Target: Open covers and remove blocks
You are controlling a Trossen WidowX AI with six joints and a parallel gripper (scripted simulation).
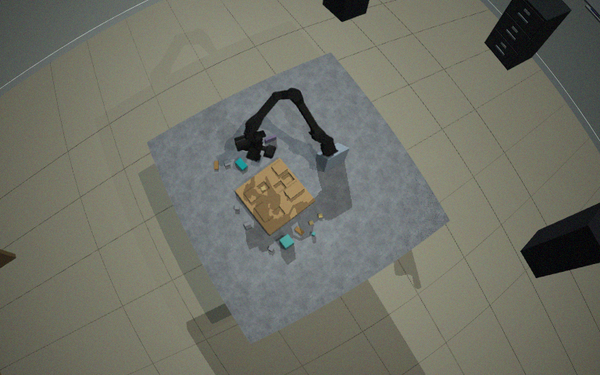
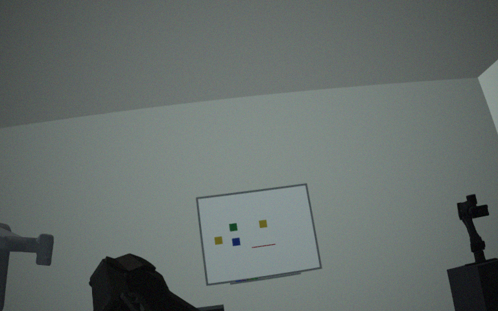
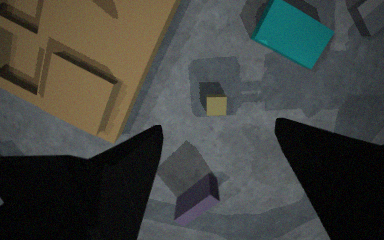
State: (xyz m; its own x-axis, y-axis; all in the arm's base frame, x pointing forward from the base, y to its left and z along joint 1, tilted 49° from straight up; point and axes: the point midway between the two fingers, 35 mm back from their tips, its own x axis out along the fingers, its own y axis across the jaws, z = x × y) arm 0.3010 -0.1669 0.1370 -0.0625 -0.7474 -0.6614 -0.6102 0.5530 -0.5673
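The tan puzzle board lies 4 cm ahead of my gripper tip, 20 cm to the left of it and 6 cm below it. The rest, counted from my gripper tip: tiny teal cube: 2 cm behind, 49 cm to the left, 7 cm below; then purple block: 12 cm behind, 6 cm to the right, 6 cm below; then orange block: 3 cm ahead, 44 cm to the left, 8 cm below.
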